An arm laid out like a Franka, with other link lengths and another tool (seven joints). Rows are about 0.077 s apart.
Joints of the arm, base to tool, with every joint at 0 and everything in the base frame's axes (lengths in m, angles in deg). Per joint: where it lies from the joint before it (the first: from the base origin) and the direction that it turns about. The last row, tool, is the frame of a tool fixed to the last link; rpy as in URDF.
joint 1: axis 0 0 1 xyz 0 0 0.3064
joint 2: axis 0 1 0 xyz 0 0 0
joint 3: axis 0 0 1 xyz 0 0 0.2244
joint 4: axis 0 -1 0 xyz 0.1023 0 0
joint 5: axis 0 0 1 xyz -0.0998 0 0.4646
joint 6: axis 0 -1 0 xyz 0 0 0
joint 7: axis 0 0 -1 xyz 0.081 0 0
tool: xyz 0.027 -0.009 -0.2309 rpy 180 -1.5 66.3
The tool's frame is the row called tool.
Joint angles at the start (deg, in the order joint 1, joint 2, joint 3, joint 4, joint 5, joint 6, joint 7): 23.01, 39.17, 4.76, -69.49, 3.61, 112.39, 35.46
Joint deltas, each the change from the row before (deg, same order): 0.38, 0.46, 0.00, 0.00, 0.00, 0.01, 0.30; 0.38, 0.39, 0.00, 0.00, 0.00, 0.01, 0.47; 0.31, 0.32, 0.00, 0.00, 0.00, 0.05, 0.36; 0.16, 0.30, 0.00, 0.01, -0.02, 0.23, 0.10; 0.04, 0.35, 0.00, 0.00, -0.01, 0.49, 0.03; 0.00, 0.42, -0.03, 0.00, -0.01, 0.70, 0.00; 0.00, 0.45, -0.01, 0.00, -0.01, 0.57, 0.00; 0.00, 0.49, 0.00, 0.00, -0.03, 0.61, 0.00; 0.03, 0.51, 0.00, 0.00, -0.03, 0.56, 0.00; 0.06, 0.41, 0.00, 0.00, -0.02, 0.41, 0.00; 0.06, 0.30, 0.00, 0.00, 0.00, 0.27, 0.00
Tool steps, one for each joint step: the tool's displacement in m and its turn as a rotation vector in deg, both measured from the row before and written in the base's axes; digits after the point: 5 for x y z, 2 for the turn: -0.00370, 0.00411, -0.00645, -0.17, 0.45, 0.08; -0.00361, 0.00407, -0.00547, -0.15, 0.41, -0.09; -0.00284, 0.00336, -0.00440, -0.11, 0.29, -0.05; -0.00104, 0.00187, -0.00366, -0.03, 0.06, 0.04; 0.00046, 0.00075, -0.00398, 0.07, -0.12, -0.04; 0.00142, 0.00014, -0.00458, 0.11, -0.25, -0.10; 0.00070, 0.00011, -0.00523, 0.05, -0.10, -0.07; 0.00065, 0.00015, -0.00571, 0.04, -0.11, -0.06; 0.00016, 0.00039, -0.00609, 0.01, -0.05, -0.02; -0.00030, 0.00069, -0.00497, 0.00, 0.00, 0.02; -0.00047, 0.00069, -0.00369, 0.00, 0.03, 0.03
